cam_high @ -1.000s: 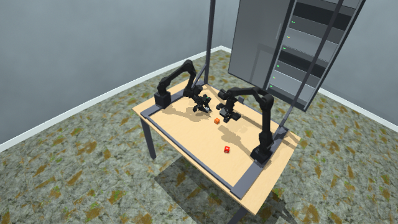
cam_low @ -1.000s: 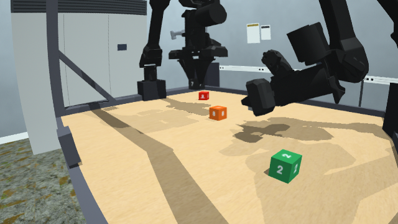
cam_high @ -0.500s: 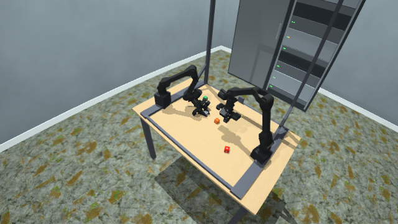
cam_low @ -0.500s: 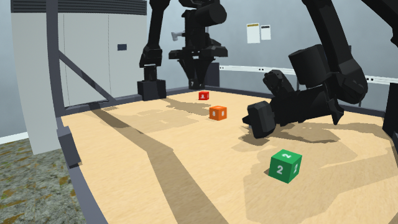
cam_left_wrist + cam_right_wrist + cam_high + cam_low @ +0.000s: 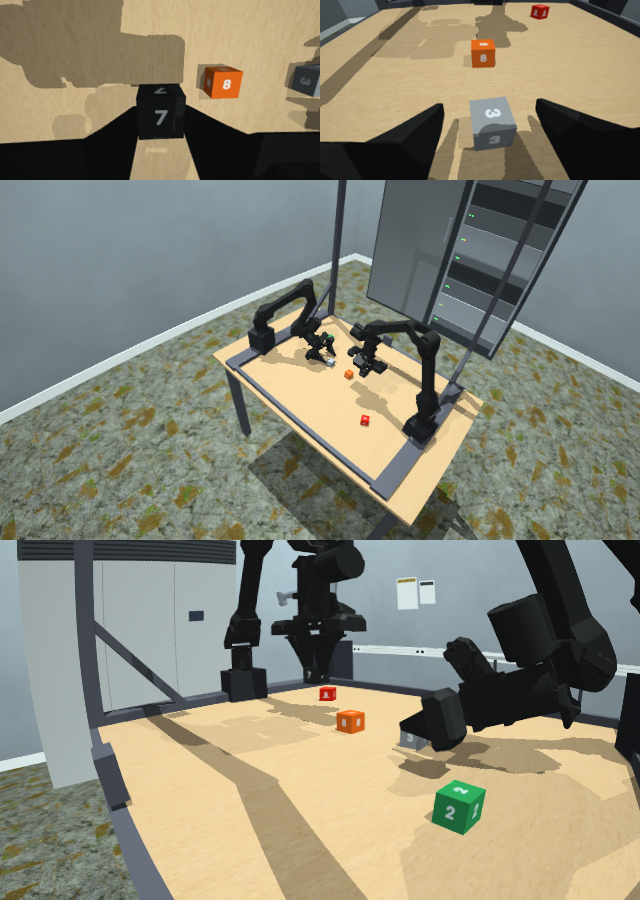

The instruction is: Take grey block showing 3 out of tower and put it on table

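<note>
Right now the grey block showing 3 is 3 cm to the left of my right hand and 3 cm below it.
</note>
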